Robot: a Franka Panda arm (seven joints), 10 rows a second.
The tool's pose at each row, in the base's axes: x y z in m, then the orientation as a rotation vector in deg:
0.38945, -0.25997, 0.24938, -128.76, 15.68, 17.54
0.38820, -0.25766, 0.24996, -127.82, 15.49, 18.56
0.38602, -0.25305, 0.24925, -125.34, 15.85, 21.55
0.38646, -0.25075, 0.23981, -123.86, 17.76, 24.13
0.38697, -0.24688, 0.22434, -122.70, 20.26, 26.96
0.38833, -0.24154, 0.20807, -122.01, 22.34, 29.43
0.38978, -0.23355, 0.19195, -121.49, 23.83, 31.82
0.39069, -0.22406, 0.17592, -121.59, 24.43, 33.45
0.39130, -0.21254, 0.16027, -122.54, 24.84, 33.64
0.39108, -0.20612, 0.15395, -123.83, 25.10, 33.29
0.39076, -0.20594, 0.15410, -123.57, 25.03, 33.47
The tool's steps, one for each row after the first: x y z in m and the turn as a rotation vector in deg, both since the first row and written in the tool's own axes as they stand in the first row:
-0.00158, -0.00150, 0.00158, 0.73, -0.95, 0.21
-0.00385, -0.00326, 0.00585, 2.60, -3.38, 1.52
-0.00074, 0.00193, 0.01346, 3.53, -4.82, 3.83
0.00416, 0.01043, 0.02605, 4.04, -6.16, 6.68
0.00996, 0.01833, 0.04015, 4.11, -7.29, 9.09
0.01556, 0.02442, 0.05620, 3.99, -8.54, 11.04
0.02048, 0.02965, 0.07341, 3.47, -9.44, 12.05
0.02481, 0.03343, 0.09198, 2.49, -9.23, 12.37
0.02595, 0.03397, 0.10090, 1.34, -8.63, 12.38
0.02559, 0.03385, 0.10099, 1.54, -8.84, 12.40

